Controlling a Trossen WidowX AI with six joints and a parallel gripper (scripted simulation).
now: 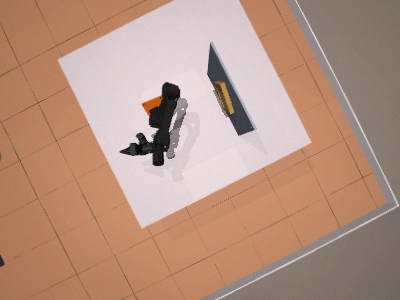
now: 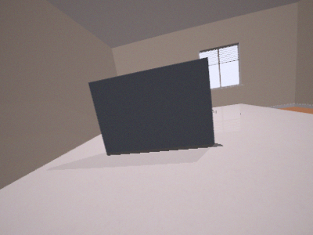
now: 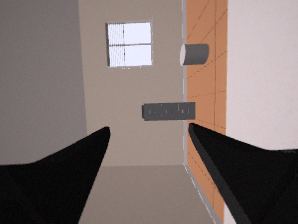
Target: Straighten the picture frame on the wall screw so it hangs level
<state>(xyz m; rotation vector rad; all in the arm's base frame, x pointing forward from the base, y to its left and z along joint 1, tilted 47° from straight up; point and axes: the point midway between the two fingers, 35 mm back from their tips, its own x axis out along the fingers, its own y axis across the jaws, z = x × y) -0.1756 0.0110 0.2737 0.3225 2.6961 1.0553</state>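
The picture frame is 630 mm ahead of my gripper tip, 60 mm below it and 50 mm to the left of it. Also, from my gripper tip: wall panel (650 mm ahead, 70 mm below, 40 mm to the left).
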